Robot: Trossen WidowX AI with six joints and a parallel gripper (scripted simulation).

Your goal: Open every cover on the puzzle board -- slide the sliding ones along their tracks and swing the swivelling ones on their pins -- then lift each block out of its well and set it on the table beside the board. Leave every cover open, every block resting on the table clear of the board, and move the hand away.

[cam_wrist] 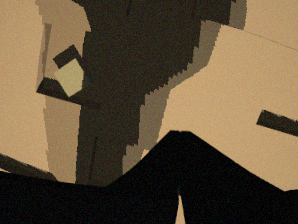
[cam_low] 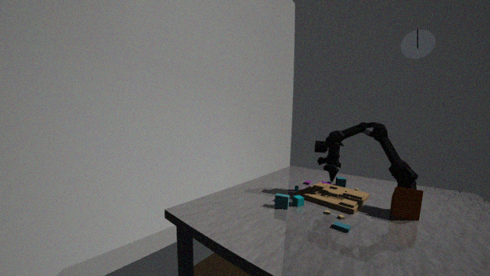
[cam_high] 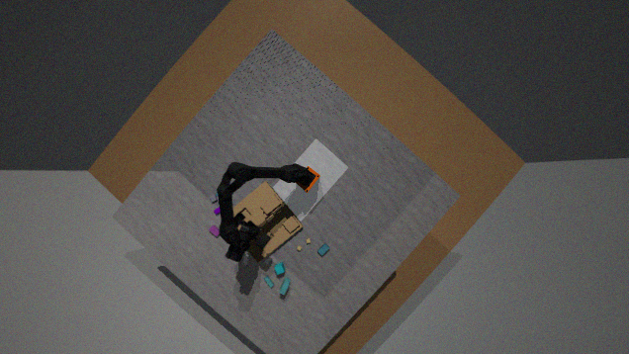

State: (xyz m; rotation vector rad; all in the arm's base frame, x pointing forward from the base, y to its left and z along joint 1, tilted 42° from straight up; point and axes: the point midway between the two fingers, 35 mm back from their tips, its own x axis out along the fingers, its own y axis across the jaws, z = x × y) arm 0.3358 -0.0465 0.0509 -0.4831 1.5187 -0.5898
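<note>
The tan puzzle board lies 60 mm below my gripper tip, 20 mm to the left of it and 10 mm behind it. Round my gripper tip: flat teal block: 340 mm to the left, 90 mm behind, 80 mm below.
</note>
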